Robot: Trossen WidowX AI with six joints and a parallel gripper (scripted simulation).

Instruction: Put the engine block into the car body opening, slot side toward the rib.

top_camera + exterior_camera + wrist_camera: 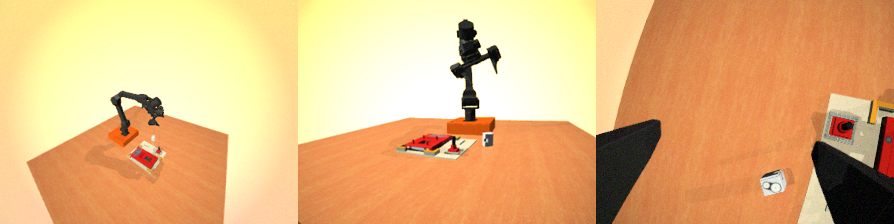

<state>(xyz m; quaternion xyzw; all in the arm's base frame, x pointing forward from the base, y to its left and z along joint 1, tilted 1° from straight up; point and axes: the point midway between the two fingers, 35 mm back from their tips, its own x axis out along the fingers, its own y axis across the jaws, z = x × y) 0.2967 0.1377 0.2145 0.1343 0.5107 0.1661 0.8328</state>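
My gripper tip is now 7 cm past the engine block, 1 cm to the left of it and 22 cm above it.
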